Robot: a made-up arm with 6 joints.
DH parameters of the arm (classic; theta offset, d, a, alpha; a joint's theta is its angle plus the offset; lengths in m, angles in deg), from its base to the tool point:
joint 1: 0 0.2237 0 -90
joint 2: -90 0 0.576 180
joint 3: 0 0 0 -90
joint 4: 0 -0.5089 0 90
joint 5: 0 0.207 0 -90
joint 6: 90 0 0 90
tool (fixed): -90 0 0 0
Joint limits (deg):
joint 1: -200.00..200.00
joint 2: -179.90..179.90
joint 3: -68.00..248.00
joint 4: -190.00..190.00
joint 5: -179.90..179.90
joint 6: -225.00..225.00
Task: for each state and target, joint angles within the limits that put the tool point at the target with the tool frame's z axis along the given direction. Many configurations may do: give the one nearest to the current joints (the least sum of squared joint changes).
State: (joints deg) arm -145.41 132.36 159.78 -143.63 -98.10 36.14
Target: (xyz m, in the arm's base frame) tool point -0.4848 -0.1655 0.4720 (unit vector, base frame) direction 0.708 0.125 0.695
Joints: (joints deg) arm -180.26 118.45 224.31 -144.12 -110.50 23.04
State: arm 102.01 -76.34 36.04 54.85 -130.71 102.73
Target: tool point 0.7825 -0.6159 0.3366 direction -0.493 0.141 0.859
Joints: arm 134.92 -109.02 18.49 54.82 -126.47 59.47
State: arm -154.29 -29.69 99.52 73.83 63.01 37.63
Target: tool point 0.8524 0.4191 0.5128 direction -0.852 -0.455 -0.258
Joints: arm -158.47 -45.99 125.12 68.16 81.81 -3.31
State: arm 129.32 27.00 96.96 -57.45 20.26 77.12
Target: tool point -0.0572 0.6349 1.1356 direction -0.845 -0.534 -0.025
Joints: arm 109.98 33.84 103.61 -37.99 -12.18 117.43
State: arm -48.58 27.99 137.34 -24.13 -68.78 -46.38
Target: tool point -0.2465 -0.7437 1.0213 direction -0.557 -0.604 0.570
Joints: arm -99.37 45.39 110.77 -53.82 -80.40 -35.35
